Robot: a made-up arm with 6 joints.
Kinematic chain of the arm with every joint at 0, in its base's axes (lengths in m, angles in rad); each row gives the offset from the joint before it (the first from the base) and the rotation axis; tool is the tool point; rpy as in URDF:
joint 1: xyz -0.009 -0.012 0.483 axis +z
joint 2: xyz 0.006 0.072 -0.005 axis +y
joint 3: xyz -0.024 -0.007 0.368 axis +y
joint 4: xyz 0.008 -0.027 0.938 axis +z
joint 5: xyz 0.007 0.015 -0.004 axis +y
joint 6: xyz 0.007 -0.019 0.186 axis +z
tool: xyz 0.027 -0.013 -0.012 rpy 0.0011 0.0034 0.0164
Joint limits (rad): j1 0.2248..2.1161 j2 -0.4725..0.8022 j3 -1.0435..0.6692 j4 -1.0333..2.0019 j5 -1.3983..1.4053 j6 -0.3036..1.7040
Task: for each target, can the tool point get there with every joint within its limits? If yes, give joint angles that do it. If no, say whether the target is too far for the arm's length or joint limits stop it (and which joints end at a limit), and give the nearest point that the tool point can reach.
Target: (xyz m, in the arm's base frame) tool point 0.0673 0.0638 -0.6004
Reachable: no: joint limits stop it (at a limit: joint 2, joint 3, joint 5) | nearest point 0.8388 0.8303 0.6512 | short by 1.658 m
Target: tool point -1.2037 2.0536 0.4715
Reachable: no: too far | nearest point -0.6879 1.1618 0.7780 | short by 1.075 m
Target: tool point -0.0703 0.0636 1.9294
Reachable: yes | joints 1.6929 0.3599 -0.3413 0.0502 -0.5435 1.2059
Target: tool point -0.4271 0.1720 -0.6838
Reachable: no: joint limits stop it (at a limit: joint 1, joint 2, joint 3, joint 5) | nearest point -0.6854 0.9747 0.6534 | short by 1.581 m
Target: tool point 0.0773 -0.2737 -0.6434
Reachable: no: joint limits stop it (at a limit: joint 2, joint 3, joint 5, joint 6) | nearest point 0.3575 -1.1235 0.6932 | short by 1.608 m
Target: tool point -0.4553 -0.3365 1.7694
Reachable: yes | joints 0.7166 0.2092 -0.8350 -0.1604 0.0215 1.2226
